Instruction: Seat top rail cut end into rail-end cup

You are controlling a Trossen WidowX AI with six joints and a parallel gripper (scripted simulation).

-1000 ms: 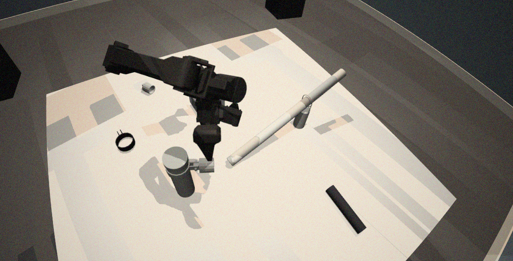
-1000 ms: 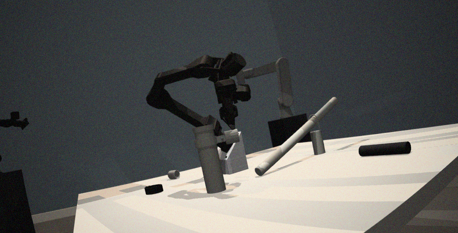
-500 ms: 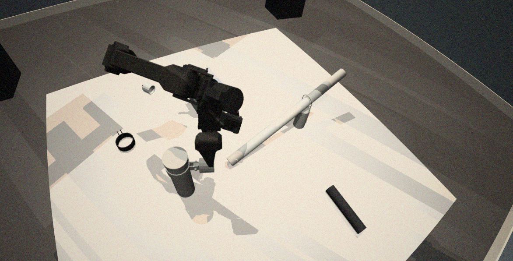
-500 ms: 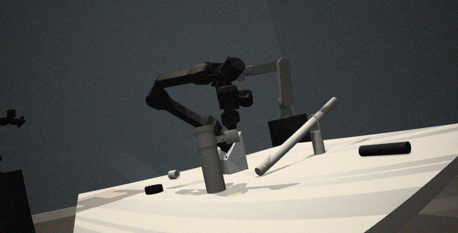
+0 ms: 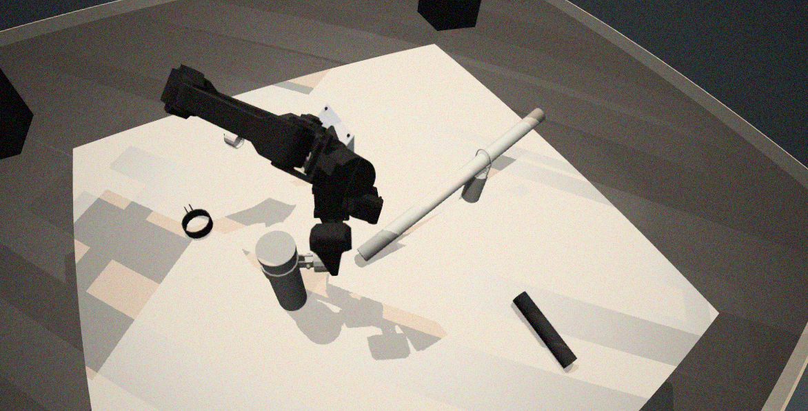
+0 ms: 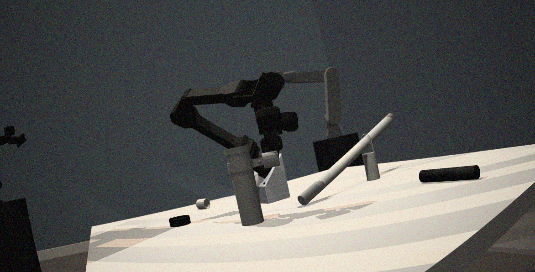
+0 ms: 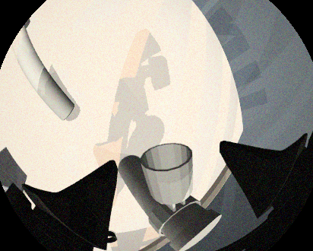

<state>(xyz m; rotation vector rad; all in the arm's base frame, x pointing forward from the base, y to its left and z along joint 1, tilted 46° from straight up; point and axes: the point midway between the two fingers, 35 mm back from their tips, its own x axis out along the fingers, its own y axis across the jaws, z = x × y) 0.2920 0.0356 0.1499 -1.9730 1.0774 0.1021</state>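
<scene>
Now: gripper tip 60 mm to the left of the brace band with rail-end cup and 20 mm past it. Also, from my gripper tip: small post 400 mm to the left, 140 mm behind, 50 mm below; then black cylinder 360 mm to the left, 240 mm ahead, 140 mm below.
</scene>
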